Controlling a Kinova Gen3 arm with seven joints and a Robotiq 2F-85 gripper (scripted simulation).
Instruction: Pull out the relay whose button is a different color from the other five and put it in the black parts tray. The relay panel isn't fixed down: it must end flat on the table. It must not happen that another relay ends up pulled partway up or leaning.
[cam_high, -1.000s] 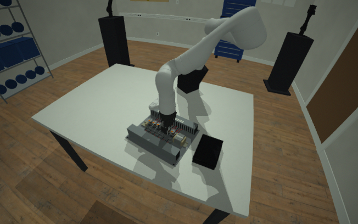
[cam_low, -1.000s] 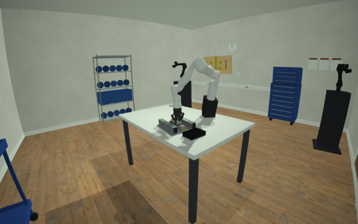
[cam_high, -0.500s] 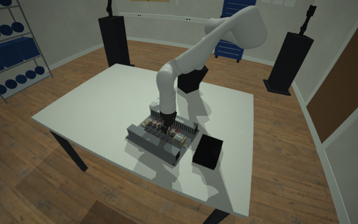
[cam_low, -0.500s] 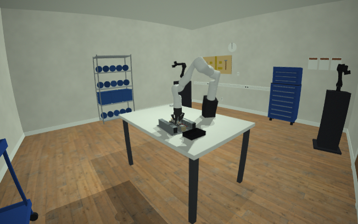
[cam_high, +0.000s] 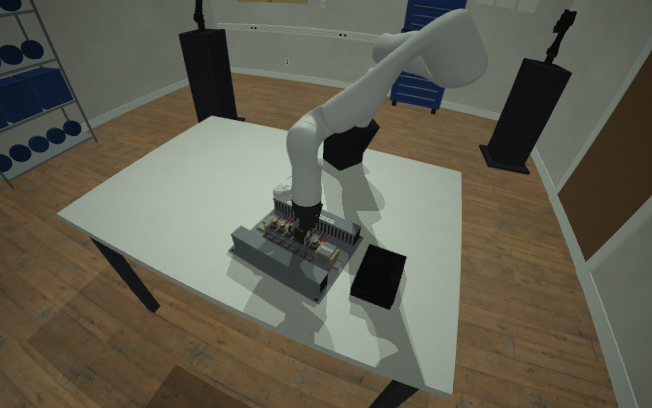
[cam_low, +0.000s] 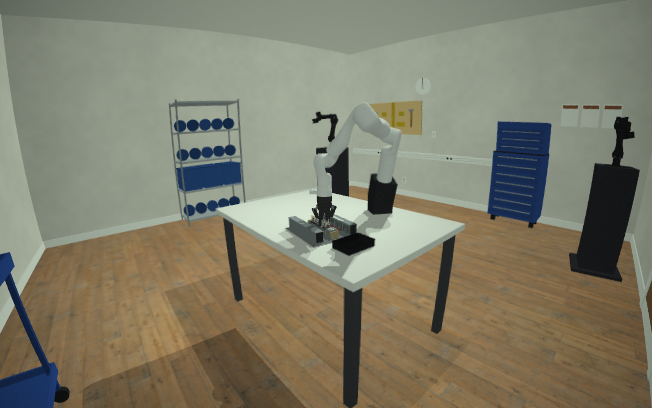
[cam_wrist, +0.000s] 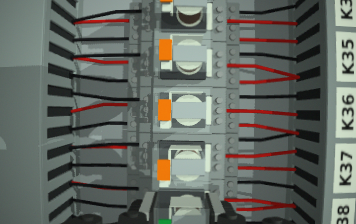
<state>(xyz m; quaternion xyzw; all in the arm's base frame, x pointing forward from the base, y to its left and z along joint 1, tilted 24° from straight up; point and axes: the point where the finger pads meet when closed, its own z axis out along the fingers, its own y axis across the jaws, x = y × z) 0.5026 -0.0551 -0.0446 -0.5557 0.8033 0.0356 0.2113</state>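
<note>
My gripper is now 10 mm above the relay. Round my hand: grey relay panel 30 mm to the right, 30 mm below, 10 mm behind; black parts tray 220 mm to the left, 50 mm ahead, 40 mm below.
</note>
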